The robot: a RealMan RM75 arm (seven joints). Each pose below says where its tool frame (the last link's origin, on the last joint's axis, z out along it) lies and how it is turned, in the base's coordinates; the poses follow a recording.
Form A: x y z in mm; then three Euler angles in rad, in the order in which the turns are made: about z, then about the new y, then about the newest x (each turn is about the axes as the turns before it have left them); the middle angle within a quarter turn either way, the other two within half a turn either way.
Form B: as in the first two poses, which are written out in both.
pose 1, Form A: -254.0 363.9 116.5 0.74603 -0.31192 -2.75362
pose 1, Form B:
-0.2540 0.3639 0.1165
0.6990 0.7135 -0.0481
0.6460 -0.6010 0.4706
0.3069 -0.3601 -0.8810

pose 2, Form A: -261.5 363.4 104.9 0.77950 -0.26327 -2.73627
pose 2, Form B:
-0.2615 0.3634 0.1049
0.6868 0.7190 -0.1071
0.6787 -0.5815 0.4486
0.2602 -0.3807 -0.8873

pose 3, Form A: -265.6 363.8 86.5 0.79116 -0.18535 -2.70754
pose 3, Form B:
-0.2656 0.3638 0.0865
0.6910 0.6997 -0.1815
0.6990 -0.5827 0.4146
0.1843 -0.4133 -0.8917

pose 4, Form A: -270.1 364.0 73.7 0.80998 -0.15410 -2.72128
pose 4, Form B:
-0.2701 0.3640 0.0737
0.6813 0.7044 -0.1989
0.7157 -0.5841 0.3828
0.1535 -0.4032 -0.9021

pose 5, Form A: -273.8 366.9 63.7 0.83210 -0.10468 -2.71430
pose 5, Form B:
-0.2738 0.3669 0.0637
0.6696 0.7020 -0.2424
0.7353 -0.5808 0.3493
0.1045 -0.4121 -0.9051

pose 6, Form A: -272.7 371.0 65.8 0.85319 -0.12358 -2.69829
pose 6, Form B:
-0.2727 0.3710 0.0658
0.6526 0.7153 -0.2499
0.7476 -0.5542 0.3659
0.1233 -0.4257 -0.8965

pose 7, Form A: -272.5 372.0 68.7 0.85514 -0.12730 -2.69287
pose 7, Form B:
-0.2725 0.3720 0.0687
0.6508 0.7161 -0.2523
0.7486 -0.5496 0.3710
0.1270 -0.4303 -0.8937

